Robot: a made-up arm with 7 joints.
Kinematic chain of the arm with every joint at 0, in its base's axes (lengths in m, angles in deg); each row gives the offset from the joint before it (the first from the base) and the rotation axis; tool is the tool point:
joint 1: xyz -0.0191 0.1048 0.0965 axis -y
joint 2: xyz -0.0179 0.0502 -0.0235 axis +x
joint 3: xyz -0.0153 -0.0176 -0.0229 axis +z
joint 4: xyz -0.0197 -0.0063 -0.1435 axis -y
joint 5: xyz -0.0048 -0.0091 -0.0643 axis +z
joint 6: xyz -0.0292 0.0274 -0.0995 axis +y
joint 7: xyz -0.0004 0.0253 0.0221 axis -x
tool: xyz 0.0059 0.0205 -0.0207
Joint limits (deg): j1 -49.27..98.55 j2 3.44..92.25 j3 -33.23..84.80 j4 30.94..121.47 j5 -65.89..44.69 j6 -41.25..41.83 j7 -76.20..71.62
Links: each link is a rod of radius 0.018 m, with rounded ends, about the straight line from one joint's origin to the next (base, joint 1, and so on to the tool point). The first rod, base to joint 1, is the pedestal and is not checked.
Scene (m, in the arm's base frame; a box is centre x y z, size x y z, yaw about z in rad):
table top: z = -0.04
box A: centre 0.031 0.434 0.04 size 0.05 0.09 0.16 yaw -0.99
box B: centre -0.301 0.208 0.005 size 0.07 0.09 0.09 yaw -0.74
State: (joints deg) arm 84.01 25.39 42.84 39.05 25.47 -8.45 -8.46
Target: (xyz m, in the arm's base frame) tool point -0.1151 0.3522 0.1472
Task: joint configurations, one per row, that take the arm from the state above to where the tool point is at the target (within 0.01 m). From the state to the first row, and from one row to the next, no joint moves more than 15 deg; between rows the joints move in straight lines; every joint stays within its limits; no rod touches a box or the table.
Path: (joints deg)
1: 81.05 33.89 33.33 43.34 11.58 -8.47 -11.61
2: 78.09 42.40 23.81 47.64 -2.31 -8.48 -14.77
3: 75.13 50.90 14.30 51.93 -16.19 -8.50 -17.92
4: 72.18 59.40 4.79 56.23 -30.08 -8.51 -21.07
5: 63.76 67.29 2.87 63.27 -42.02 5.67 -19.92
6: 55.35 75.18 0.95 70.31 -53.95 19.85 -18.76
7: 46.94 83.07 -0.97 77.36 -65.89 34.03 -17.61
8: 53.31 84.91 7.76 79.73 -51.98 25.99 -14.84
9: 59.68 86.74 16.48 82.11 -38.08 17.96 -12.06
10: 66.04 88.58 25.20 84.48 -24.17 9.92 -9.29
11: 72.41 90.41 33.93 86.86 -10.27 1.88 -6.52
12: 78.78 92.25 42.65 89.23 3.64 -6.15 -3.75

